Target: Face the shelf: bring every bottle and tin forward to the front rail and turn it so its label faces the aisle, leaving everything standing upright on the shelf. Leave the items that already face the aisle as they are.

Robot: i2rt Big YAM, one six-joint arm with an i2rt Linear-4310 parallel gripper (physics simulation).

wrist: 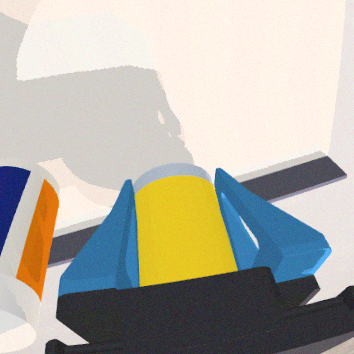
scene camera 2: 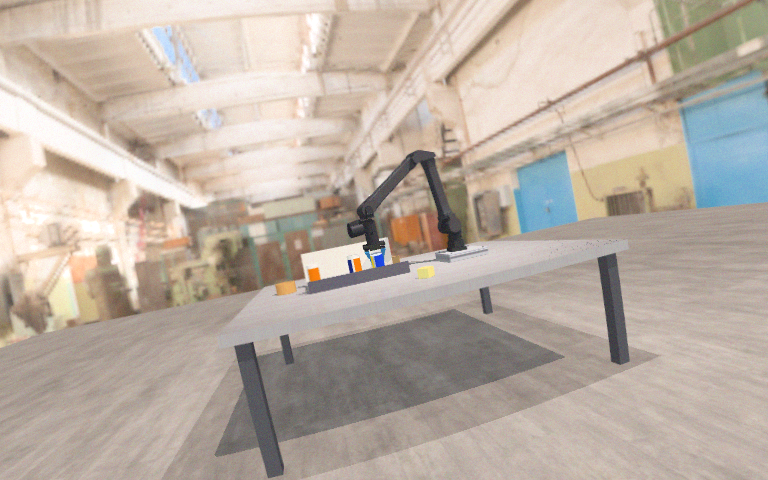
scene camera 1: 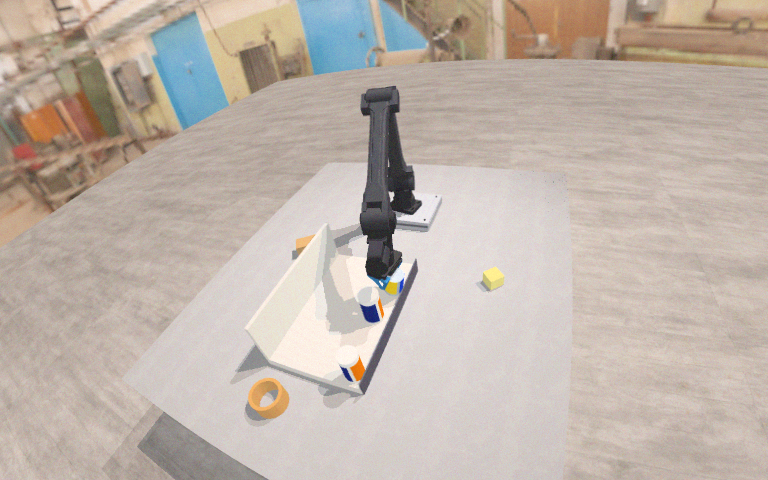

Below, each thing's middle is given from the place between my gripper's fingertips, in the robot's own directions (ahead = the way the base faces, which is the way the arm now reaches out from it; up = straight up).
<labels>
I see the dark front rail (scene camera 2: 349, 279) 90 mm ahead of my hand, 70 mm to the left of it and 40 mm below it. The rest, counted from my hand: yellow tin (wrist: 180, 232) 30 mm to the left, 20 mm above; then shelf back wall (scene camera 1: 267, 328) 150 mm ahead, 220 mm to the right, 20 mm above; then shelf (scene camera 1: 332, 318) 120 mm ahead, 80 mm to the right, 20 mm above.
</labels>
